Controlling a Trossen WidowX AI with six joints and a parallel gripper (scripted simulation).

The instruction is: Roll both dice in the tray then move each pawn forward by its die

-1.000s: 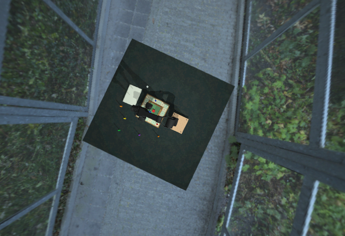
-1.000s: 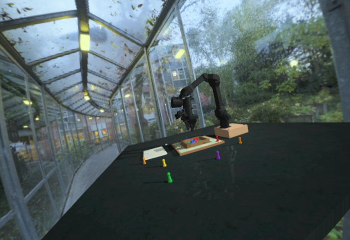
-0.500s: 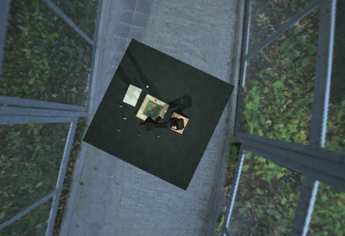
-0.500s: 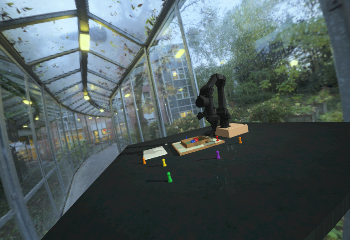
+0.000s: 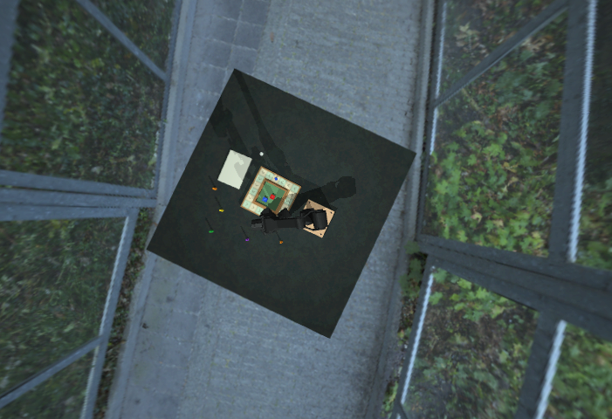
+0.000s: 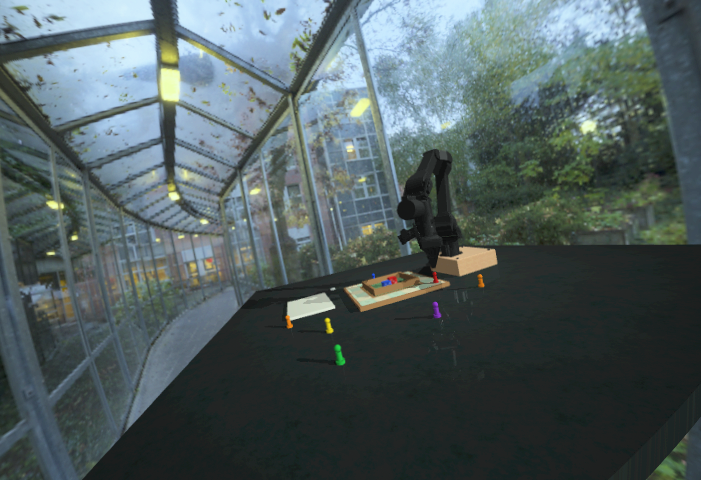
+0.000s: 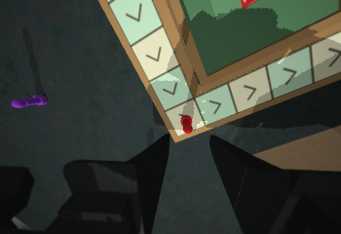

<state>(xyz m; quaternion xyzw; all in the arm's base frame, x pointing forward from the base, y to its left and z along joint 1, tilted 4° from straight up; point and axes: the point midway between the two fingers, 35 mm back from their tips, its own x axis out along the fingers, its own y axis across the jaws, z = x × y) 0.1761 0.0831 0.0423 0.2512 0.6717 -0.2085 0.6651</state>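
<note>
Right now my gripper tip is 4 cm above the red pawn. From my gripper tip the other things lie so: green tray (9 cm ahead, 13 cm to the right, 6 cm below); purple pawn (16 cm ahead, 17 cm to the left, 5 cm below); blue pawn (9 cm ahead, 25 cm to the right, 4 cm below).
</note>
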